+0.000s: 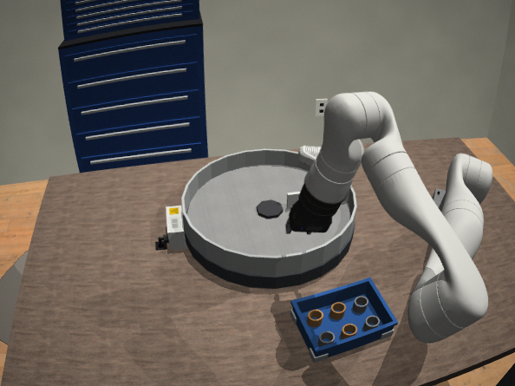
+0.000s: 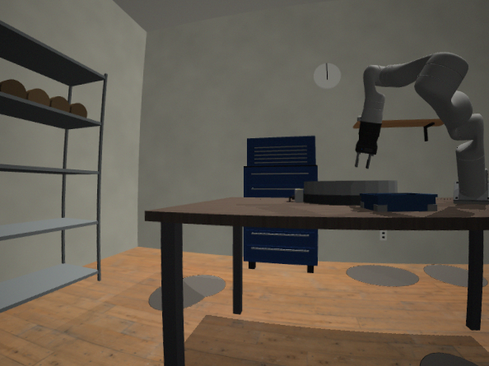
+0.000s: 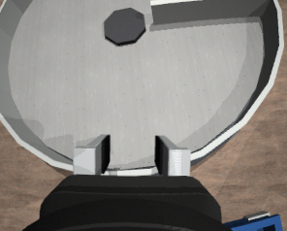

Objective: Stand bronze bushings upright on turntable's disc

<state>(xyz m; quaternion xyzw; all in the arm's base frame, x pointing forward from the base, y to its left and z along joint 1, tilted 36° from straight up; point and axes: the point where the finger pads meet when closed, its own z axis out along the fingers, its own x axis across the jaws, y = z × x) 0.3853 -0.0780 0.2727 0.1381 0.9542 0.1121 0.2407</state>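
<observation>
Now: the blue crate 160 mm to the left of my hand, 140 mm below it and 70 mm behind it. Also, from my hand: turntable: 190 mm to the right, 110 mm below, 20 mm ahead.
</observation>
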